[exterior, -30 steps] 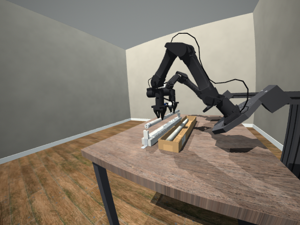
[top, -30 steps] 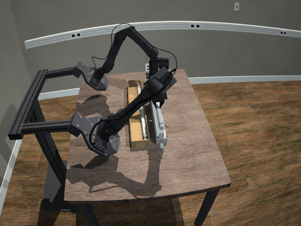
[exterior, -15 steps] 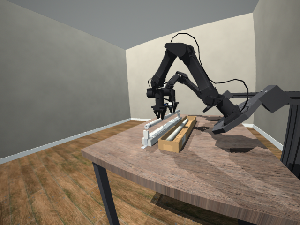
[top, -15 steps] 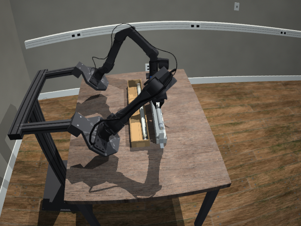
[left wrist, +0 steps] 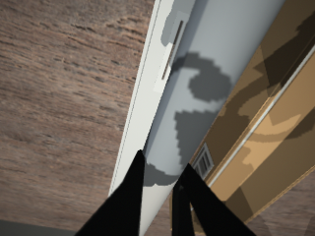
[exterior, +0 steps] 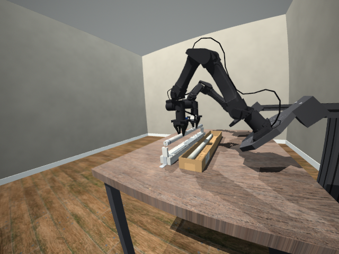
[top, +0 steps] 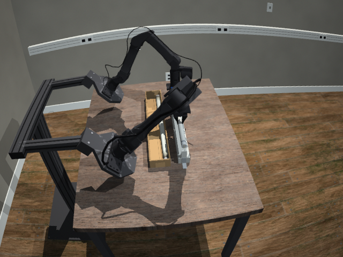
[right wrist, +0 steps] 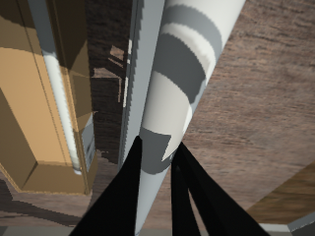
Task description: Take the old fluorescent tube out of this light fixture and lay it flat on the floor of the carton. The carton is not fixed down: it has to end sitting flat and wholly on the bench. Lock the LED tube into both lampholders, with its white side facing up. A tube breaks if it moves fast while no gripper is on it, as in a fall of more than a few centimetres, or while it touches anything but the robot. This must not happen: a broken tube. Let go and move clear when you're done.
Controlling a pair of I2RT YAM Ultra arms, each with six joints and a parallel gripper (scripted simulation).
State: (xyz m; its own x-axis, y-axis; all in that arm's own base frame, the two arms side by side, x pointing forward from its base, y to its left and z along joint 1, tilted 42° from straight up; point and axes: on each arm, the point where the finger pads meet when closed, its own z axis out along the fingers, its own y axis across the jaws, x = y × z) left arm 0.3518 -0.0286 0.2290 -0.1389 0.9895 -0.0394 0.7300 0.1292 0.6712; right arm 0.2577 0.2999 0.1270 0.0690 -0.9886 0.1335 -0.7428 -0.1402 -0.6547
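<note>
The LED tube is 2 cm ahead of my right hand, 12 cm to the left of it and 1 cm below it. The rest, counted from my right hand: old fluorescent tube: 8 cm behind, 13 cm to the left, 9 cm below; light fixture: 2 cm ahead, 12 cm to the left, 6 cm below; carton: 11 cm behind, 13 cm to the left, 9 cm below.
Right now my left hand is 20 mm past the LED tube and 120 mm to the left of it. Also, from my left hand: old fluorescent tube: 110 mm behind, 110 mm to the right, 90 mm below; light fixture: 20 mm behind, 120 mm to the right, 50 mm below; carton: 140 mm behind, 100 mm to the right, 80 mm below.
</note>
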